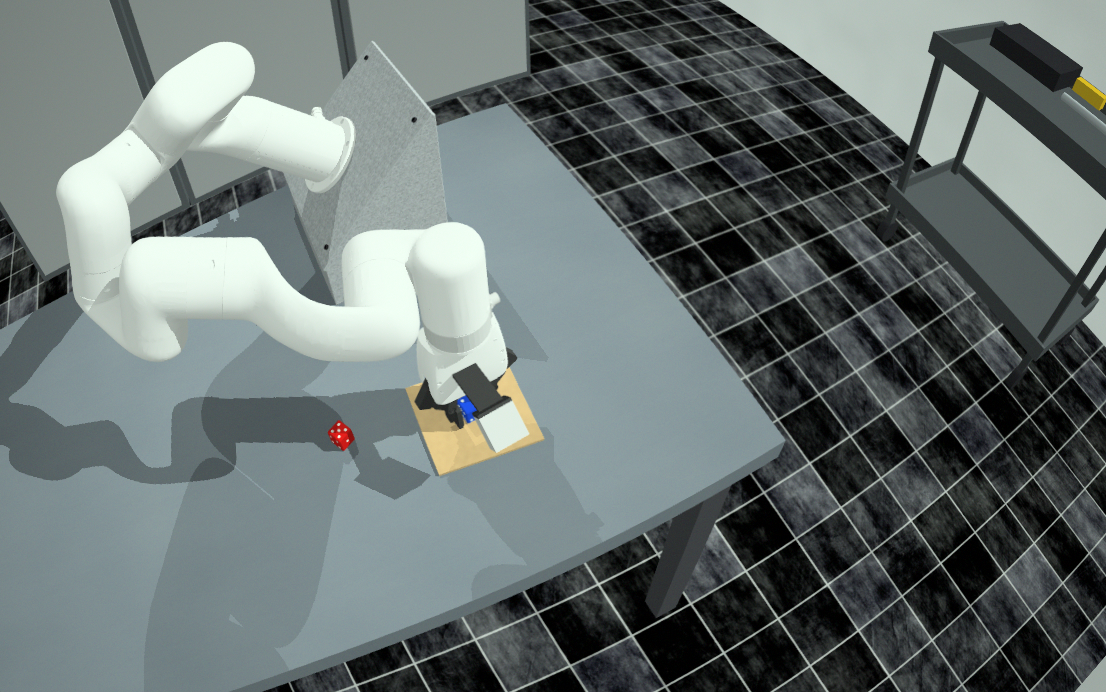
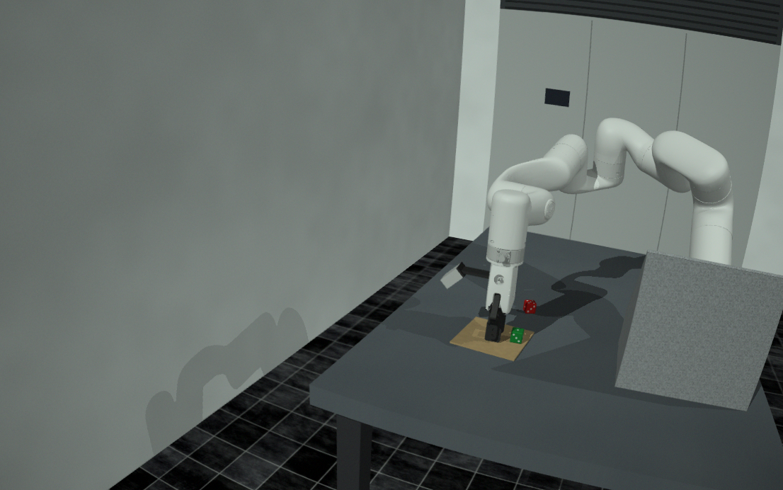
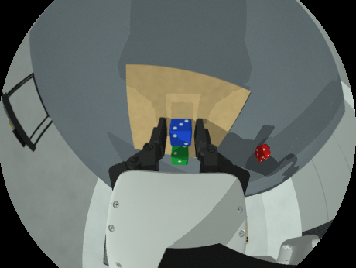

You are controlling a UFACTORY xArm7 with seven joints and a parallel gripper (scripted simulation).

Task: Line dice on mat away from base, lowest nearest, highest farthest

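My gripper is now 10 mm above the blue die. From my hand the other things lie so: red die 20 mm behind, 180 mm to the right, 10 mm below; then green die 50 mm behind, 10 mm to the right, 10 mm below; then tan mat 20 mm below.
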